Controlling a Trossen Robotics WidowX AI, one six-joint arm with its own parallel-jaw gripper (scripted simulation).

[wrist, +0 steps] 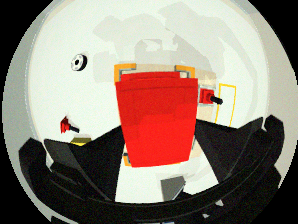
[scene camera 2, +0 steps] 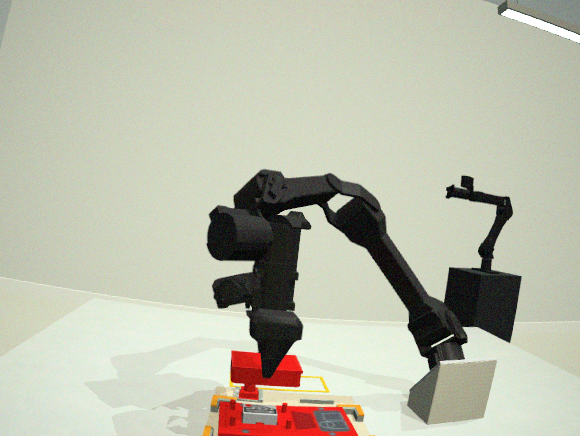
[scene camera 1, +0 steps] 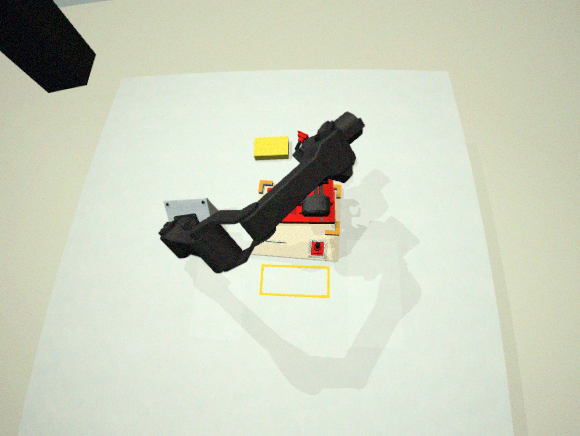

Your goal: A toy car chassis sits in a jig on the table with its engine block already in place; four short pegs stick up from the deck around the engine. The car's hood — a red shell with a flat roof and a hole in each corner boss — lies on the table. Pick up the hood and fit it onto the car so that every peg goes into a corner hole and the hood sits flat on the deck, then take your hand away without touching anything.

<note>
My gripper (scene camera 2: 264,368) carries a hood (scene camera 2: 246,368). I also see a yellow block (scene camera 1: 265,148) and a cream jig (scene camera 1: 290,240).
The hood shows as well in the wrist view (wrist: 158,116). My gripper shows as well in the wrist view (wrist: 159,126) and in scene camera 1 (scene camera 1: 314,191). The cream jig also shows in the wrist view (wrist: 206,79). Scene camera 2 does not show the yellow block: it is out of frame.
</note>
